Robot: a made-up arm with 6 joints.
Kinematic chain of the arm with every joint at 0, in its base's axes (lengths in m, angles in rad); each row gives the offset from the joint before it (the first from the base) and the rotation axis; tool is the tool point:
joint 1: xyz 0 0 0.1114 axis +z
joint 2: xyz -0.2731 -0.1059 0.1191 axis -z
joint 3: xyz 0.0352 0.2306 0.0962 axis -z
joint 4: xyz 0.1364 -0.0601 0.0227 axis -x
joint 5: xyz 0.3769 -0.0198 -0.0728 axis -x
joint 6: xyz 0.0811 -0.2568 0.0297 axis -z
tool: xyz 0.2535 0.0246 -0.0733
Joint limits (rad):
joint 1: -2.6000..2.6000
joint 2: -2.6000..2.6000
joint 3: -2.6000..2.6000
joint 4: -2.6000..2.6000
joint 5: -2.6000..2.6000
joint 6: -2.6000..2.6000
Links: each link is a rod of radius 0.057 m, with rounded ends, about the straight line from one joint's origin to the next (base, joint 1, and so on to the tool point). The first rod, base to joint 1, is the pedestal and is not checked.
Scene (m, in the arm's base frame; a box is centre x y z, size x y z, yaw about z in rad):
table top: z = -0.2
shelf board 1: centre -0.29 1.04 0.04 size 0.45 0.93 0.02 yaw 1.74
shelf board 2: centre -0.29 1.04 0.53 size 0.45 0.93 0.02 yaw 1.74
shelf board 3: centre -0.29 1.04 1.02 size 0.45 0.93 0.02 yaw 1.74
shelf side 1: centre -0.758 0.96 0.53 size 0.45 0.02 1 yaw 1.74
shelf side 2: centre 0.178 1.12 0.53 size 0.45 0.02 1 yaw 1.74
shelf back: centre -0.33 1.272 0.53 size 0.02 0.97 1 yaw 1.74
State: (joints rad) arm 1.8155 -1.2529 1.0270 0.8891 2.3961 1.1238
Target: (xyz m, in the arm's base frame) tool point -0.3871 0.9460 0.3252
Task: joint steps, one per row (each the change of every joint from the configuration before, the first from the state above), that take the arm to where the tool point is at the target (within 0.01 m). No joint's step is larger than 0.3 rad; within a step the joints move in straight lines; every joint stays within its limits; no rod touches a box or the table.
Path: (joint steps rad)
1: -0.2391 0.2869 0.1620 -0.1906 -0.1961 0.1428
2: -0.2391 0.2868 0.1620 -0.1906 -0.1961 0.1429
3: -0.2391 0.2869 0.1620 -0.1906 -0.1961 0.1428
4: -0.2390 0.2868 0.1620 -0.1906 -0.1961 0.1429
5: -0.2391 0.2869 0.1620 -0.1906 -0.1961 0.1428
6: -0.2391 0.2868 0.1620 -0.1907 -0.1961 0.1429
7: -0.2391 0.2869 0.1620 -0.1906 -0.1961 0.1428
8: -0.2391 0.2868 0.1620 -0.1906 -0.1961 0.1429
9: -0.1660 -0.1961 0.0923 0.0337 -0.0364 -0.2940
10: -0.1660 -0.1962 0.0924 0.0337 -0.0364 -0.2940
11: -0.1660 -0.1961 0.0923 0.0336 -0.0364 -0.2940

